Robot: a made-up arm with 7 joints.
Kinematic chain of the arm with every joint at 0, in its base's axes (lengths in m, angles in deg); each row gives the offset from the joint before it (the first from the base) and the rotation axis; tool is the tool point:
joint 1: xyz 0 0.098 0 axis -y
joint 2: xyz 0 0.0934 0 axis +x
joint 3: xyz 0 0 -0.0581 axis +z
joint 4: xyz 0 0 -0.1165 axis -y
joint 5: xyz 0 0 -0.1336 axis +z
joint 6: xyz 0 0 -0.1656 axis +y
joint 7: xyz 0 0 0 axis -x
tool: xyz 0 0 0
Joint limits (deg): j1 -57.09..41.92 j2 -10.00..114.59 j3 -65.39..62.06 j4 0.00..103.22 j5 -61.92..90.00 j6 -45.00..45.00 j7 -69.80..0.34
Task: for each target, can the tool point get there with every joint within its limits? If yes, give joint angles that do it. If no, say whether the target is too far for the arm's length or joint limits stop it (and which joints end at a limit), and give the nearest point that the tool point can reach.
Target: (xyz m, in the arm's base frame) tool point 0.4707 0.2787 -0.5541
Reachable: no: too far | nearest point 0.3046 0.2479 -0.3585 | short by 0.258 m
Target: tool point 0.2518 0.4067 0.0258
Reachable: yes | joints 16.27 29.95 33.33 95.27 49.17 -31.31 -62.97
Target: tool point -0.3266 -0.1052 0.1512
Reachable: no: joint limits stop it (at a limit: joint 1, joint 2, joint 3, joint 4) | nearest point -0.0843 0.1809 0.2982 | short by 0.403 m
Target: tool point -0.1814 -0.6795 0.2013
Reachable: no: too far | nearest point 0.1294 -0.0878 0.0375 | short by 0.688 m
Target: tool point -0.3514 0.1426 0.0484
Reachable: no: joint limits stop it (at a limit: joint 1, joint 2, joint 4) | nearest point -0.3917 0.1091 -0.2535 | short by 0.306 m
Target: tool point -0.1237 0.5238 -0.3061
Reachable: yes | joints -35.26 52.30 -33.93 17.76 40.76 -15.59 -50.48
